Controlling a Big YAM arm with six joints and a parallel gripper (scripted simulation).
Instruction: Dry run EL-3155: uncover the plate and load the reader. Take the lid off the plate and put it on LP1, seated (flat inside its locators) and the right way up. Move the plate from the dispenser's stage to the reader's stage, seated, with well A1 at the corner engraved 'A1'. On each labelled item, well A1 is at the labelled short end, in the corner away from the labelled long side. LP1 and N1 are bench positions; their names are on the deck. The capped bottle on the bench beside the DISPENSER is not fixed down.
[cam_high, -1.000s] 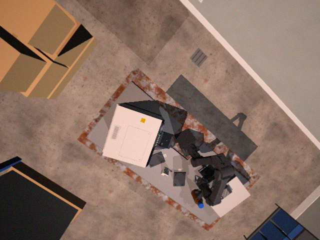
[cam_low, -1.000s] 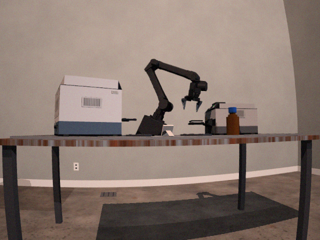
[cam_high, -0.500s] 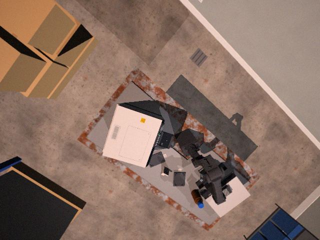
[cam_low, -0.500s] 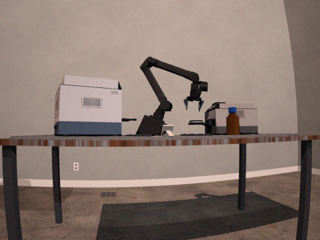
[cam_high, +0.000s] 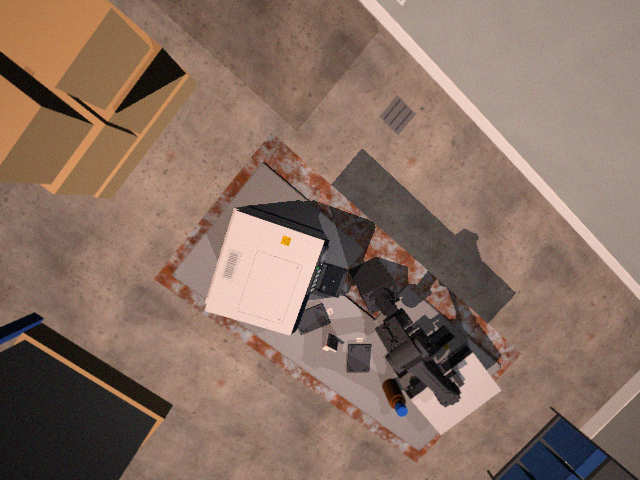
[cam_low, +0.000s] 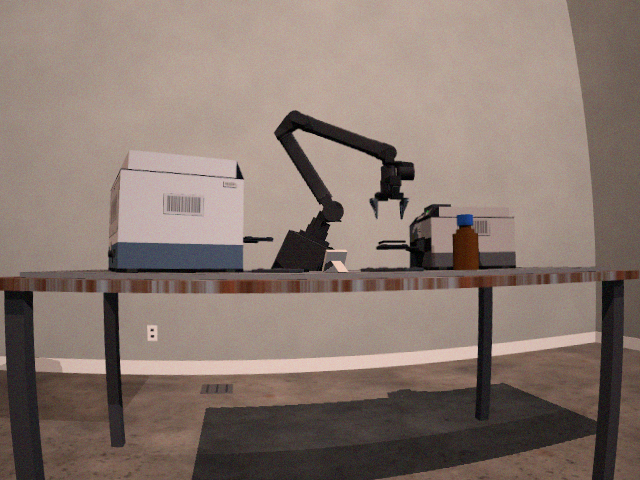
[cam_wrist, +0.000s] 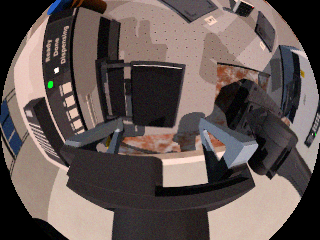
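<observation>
The plate lid lies 10 cm below my hand, 1 cm to the left of it and 1 cm behind it. From my hand the other things lie so: brown capped bottle 25 cm ahead, 20 cm to the left, 9 cm below; then white well plate 10 cm below, 1 cm to the left, 1 cm behind.
</observation>
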